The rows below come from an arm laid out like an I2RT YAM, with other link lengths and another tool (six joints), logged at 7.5 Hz.
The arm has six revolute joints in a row. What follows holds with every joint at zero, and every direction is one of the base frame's.
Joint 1 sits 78.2 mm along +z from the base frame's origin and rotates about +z.
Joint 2 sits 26.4 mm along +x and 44.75 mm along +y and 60.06 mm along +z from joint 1 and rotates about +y.
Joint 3 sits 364.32 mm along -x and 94.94 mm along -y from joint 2 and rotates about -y.
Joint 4 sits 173.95 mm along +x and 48.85 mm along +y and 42.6 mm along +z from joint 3 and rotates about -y.
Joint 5 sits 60.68 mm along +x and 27.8 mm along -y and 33.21 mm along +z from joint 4 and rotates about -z.
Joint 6 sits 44.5 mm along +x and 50.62 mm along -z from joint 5 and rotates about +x.
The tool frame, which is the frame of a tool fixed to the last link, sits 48 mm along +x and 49 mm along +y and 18 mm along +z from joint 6; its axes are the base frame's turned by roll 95.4, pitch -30 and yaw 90 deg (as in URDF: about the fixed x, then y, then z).
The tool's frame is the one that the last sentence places.
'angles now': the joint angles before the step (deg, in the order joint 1, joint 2, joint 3, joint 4, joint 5, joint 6). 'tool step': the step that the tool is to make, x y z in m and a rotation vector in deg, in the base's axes. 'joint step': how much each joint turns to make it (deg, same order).
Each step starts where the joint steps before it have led.
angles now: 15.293 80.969 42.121 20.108 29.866 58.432
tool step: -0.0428 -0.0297 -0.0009 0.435 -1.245 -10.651
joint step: -0.013 -6.869 -4.233 -3.840 10.013 4.394
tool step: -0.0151 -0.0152 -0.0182 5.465 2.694 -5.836
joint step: 0.012 -1.071 -1.584 -7.563 2.922 10.450
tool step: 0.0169 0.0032 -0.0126 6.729 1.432 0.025
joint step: -0.012 4.029 1.125 -1.852 -3.514 7.831
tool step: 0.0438 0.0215 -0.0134 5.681 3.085 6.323
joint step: 0.016 7.747 4.042 1.052 -8.752 2.041
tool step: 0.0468 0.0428 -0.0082 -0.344 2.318 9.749
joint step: 3.147 7.901 6.067 1.395 -5.568 -4.032
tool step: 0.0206 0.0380 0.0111 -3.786 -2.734 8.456
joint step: 3.343 2.918 4.395 2.733 -1.758 -7.205
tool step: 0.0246 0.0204 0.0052 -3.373 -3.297 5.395
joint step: 0.019 3.856 3.597 4.667 -2.543 -6.939
